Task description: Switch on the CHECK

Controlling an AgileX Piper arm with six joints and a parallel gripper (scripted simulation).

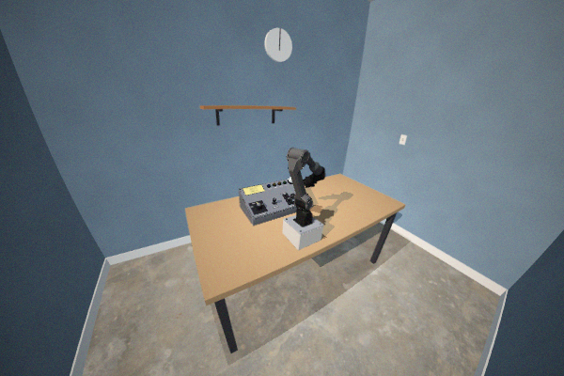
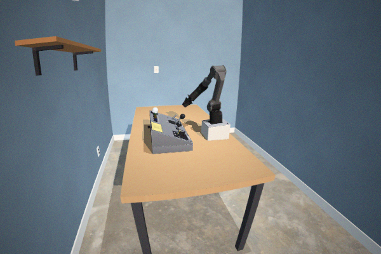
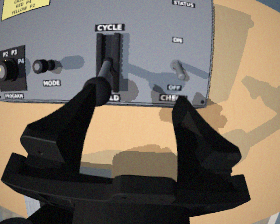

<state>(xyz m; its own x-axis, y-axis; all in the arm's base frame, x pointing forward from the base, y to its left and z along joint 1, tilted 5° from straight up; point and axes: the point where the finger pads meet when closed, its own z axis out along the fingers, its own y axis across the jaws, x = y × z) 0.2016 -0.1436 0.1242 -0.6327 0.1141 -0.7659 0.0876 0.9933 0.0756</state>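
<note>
The check toggle lies 11 cm below my hand, 7 cm to the right of it and 7 cm ahead of it. The rest, counted from my hand: cycle lever: 10 cm below, 5 cm to the left, 5 cm ahead; then grey console: 13 cm below, 12 cm to the left, 11 cm ahead; then mode toggle: 17 cm to the left, 11 cm below, 7 cm ahead.
</note>
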